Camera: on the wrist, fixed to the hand. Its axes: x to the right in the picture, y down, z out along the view.
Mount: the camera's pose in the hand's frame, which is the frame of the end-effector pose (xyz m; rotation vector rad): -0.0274 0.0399 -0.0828 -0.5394 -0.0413 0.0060
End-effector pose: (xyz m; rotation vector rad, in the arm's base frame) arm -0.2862 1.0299 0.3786 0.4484 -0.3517 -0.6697
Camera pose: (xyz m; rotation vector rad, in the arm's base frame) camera -0.2486 1.0991 0.3239 -0.0800 -0.1984 -0.7369
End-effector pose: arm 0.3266 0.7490 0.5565 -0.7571 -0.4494 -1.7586
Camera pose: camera 0.3473 0.7029 0.4750 -1.1691 0.0115 -1.8809
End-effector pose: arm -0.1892 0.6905 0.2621 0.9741 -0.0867 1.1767
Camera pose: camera -0.2672 0.7283 0.2210 0.5202 -0.4183 1.0598
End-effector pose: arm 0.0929 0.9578 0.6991 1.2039 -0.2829 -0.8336
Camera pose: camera 0.1409 1.0400 0.7109 0.6818 -0.0833 -0.8602
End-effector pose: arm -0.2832 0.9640 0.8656 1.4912 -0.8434 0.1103
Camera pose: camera -0.2900 1.0550 0.8950 0.9859 -0.8299 -0.1367
